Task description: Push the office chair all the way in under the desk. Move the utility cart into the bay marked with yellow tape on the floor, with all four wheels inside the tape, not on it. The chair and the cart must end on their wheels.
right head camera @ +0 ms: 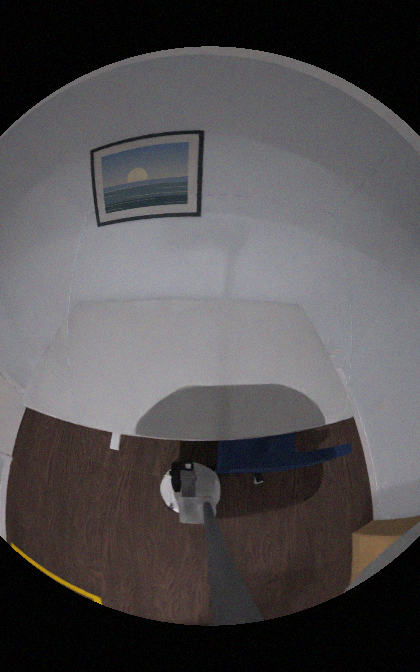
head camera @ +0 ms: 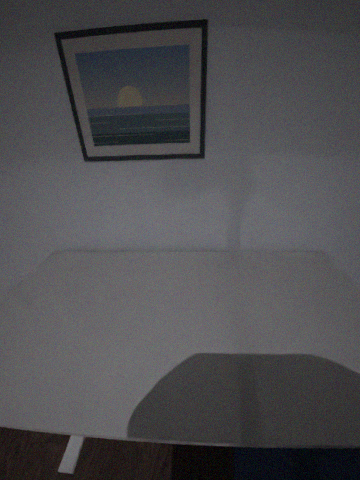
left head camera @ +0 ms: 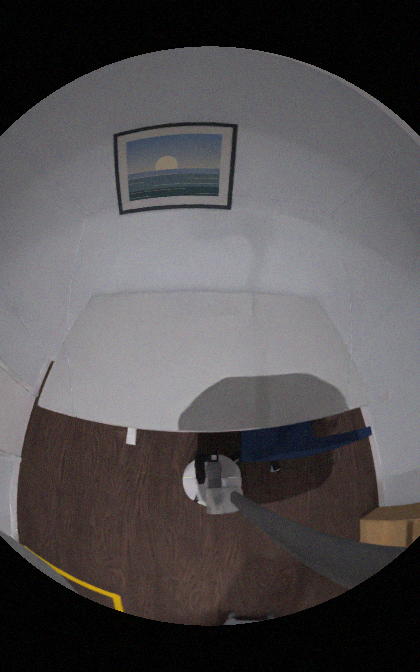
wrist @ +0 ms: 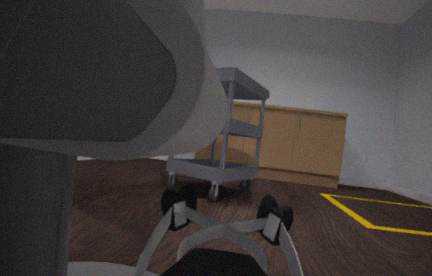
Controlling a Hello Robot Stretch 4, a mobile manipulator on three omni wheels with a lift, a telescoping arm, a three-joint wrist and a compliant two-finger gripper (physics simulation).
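Frame: origin at the robot's base, x ahead, y left, z up, level; centimetres.
Seen in the pictures: gripper, fingertip midpoint: [wrist: 227,204].
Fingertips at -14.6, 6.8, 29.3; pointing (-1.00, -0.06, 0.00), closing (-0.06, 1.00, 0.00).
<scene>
A point is followed by its place in that frame, as x, y, z.
The blue office chair [head camera: 295,462] {27.1, -39.8, 44.3} [left head camera: 280,442] [right head camera: 257,452] stands at the desk's front edge, right of centre. Its seat goes in under the white desk top [head camera: 125,320] {53.8, 23.3, 92.4} [left head camera: 175,350] [right head camera: 165,350], which hides part of it; its backrest is on the near side. The grey utility cart [wrist: 240,171] {-175.4, 4.5, 16.6} stands upright on its casters in the wrist view, partly hidden by the robot's own body. The yellow tape [left head camera: 117,600] [right head camera: 65,582] [wrist: 350,212] {-178.3, 86.0, -2.6} of the bay lies on the floor, right of the cart in the wrist view. My gripper [wrist: 227,204] {-14.6, 6.8, 29.3} is open, its fingers apart with floor between them, away from chair and cart.
A white desk foot [head camera: 71,455] [left head camera: 131,436] [right head camera: 115,441] shows left of the chair. A wooden shelf unit [left head camera: 382,532] [right head camera: 372,545] stands at the right. A wooden cabinet [wrist: 305,142] {-309.8, 75.3, 48.1} stands behind the cart. A framed picture [head camera: 206,90] {102.9, -7.0, 164.7} [left head camera: 234,165] [right head camera: 201,172] hangs above the desk.
</scene>
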